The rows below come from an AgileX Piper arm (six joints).
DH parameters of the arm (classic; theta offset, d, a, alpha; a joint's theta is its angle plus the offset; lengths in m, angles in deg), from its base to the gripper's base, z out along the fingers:
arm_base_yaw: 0 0.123 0 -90
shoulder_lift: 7.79 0 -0.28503 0
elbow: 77.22 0 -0.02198 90
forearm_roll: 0 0.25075 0 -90
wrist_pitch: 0 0 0 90
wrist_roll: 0 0.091 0 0
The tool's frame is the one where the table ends.
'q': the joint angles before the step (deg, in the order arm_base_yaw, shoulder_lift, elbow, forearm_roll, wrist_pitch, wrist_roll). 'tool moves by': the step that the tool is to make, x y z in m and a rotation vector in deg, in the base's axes. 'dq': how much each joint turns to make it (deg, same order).
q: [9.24, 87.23, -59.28, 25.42, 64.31, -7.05]
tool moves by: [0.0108, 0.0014, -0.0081, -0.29, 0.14, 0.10]
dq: [0.00, 2.71, -1.17, 0.00, -1.23, -0.63]
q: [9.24, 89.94, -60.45, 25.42, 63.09, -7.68]
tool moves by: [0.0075, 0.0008, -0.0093, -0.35, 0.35, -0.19]
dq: [0.01, 2.19, -0.39, -0.01, -1.39, -0.37]
